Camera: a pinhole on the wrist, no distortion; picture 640 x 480 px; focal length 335.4 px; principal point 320.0 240.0 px. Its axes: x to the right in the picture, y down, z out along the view. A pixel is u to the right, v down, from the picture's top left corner.
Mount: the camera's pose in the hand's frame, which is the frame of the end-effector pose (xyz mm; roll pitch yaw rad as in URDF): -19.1 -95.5 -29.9 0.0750 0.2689 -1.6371
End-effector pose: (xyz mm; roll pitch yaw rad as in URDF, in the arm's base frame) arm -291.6 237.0 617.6 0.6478 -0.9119 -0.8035
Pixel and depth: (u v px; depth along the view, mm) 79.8 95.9 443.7
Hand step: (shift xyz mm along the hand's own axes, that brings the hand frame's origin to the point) -229.2 111.5 467.3
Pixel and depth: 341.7 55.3 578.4
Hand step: -391.4 -254.2 493.2
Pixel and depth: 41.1 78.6 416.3
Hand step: -234.5 146.7 447.8
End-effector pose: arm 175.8 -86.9 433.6 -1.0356 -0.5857 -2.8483
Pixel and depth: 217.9 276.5 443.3
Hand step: -3.5 -84.8 435.6
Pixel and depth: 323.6 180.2 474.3
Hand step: -147.2 -216.2 418.6
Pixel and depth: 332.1 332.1 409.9
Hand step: 54.0 -225.7 368.4
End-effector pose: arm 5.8 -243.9 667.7 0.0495 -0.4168 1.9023
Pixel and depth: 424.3 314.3 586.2
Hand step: 44.2 -434.1 494.6
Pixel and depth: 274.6 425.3 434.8
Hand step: 183.2 -172.3 421.1
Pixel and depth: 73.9 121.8 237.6
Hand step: -113.1 17.8 238.8
